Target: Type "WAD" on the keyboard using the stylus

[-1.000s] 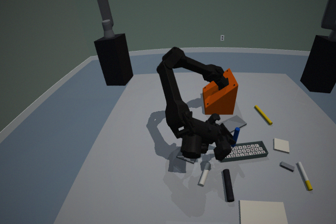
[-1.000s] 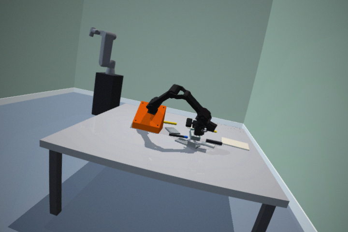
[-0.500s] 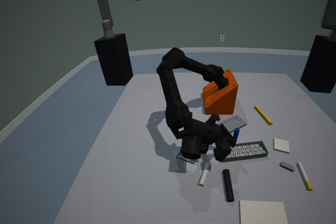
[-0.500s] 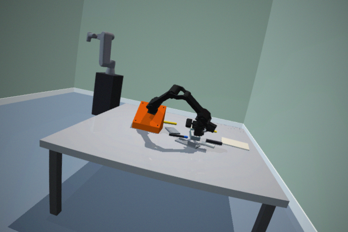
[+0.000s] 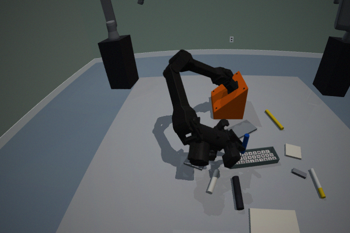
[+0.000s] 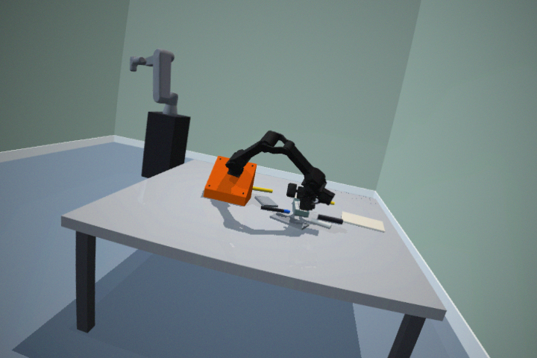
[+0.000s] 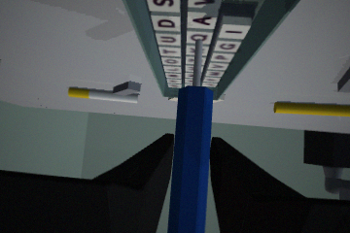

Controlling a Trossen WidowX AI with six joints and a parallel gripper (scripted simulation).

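The D key lies 2 cm ahead of my gripper tip, 1 cm to the left of it and 7 cm below it. Also, from my gripper tip: grey stylus tip (5 cm below); then black cylinder (15 cm ahead, 2 cm to the right, 7 cm below); then blue stylus (1 cm below).
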